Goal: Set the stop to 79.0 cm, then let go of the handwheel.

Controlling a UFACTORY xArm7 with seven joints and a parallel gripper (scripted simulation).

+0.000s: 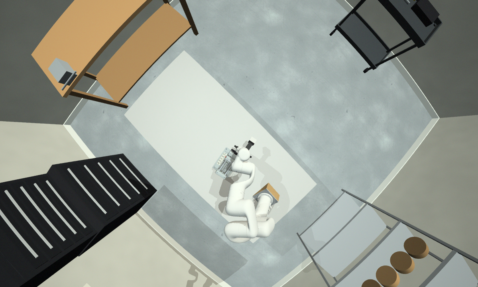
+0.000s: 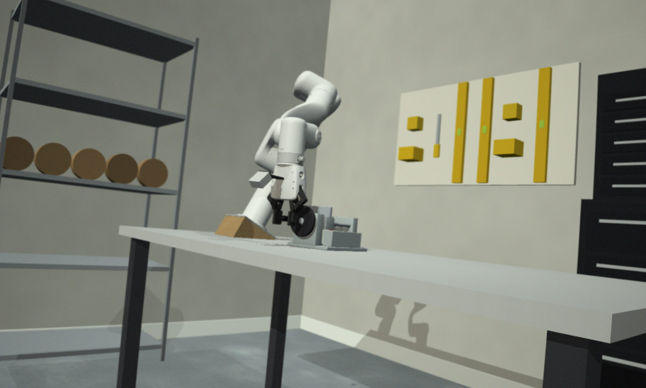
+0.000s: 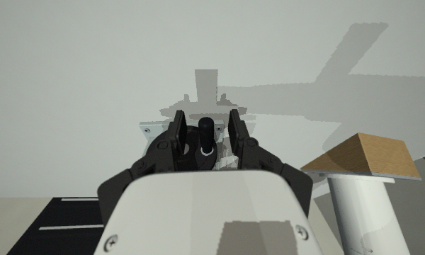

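Right now my hand is 20 mm to the right of the black handwheel.
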